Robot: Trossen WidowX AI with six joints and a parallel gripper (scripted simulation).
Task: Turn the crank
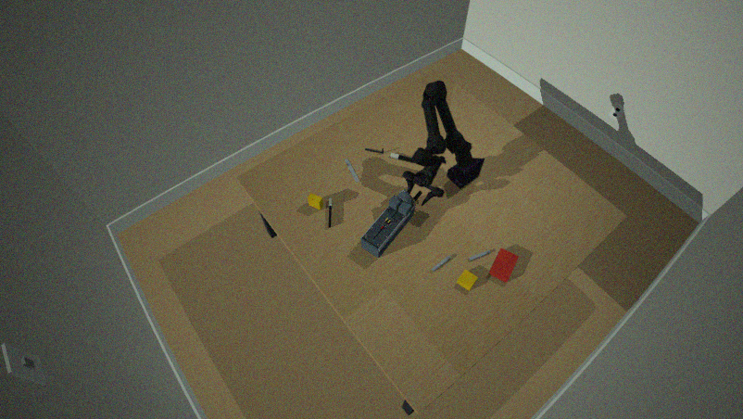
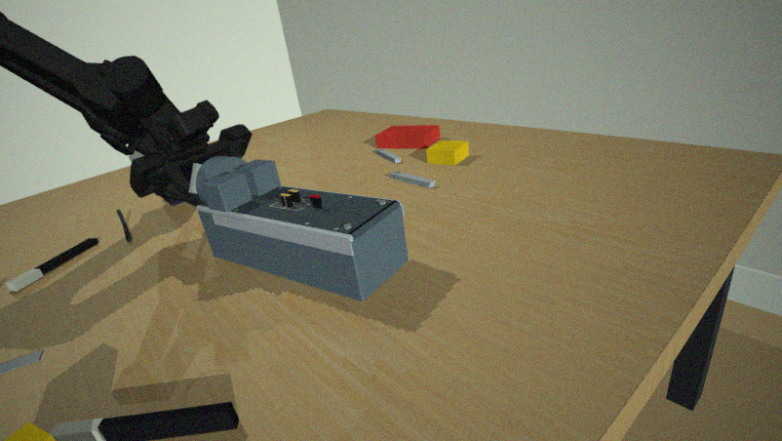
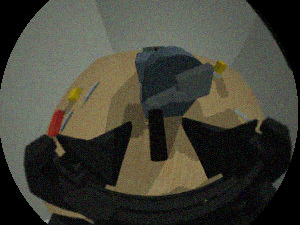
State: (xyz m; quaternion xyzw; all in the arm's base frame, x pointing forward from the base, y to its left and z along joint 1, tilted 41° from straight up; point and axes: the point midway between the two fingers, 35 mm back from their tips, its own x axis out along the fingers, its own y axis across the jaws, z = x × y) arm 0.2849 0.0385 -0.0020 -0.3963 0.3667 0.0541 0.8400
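Now: gripper tip 20 mm below the dark crank handle, 20 mm past it and 10 mm to the left of it. Round my gripper tip: red pointer (200 mm ahead, 60 mm to the left, 30 mm above); red block (430 mm to the left, 160 mm behind, 40 mm below); grey bar (330 mm to the right, 130 mm ahead, 50 mm below).
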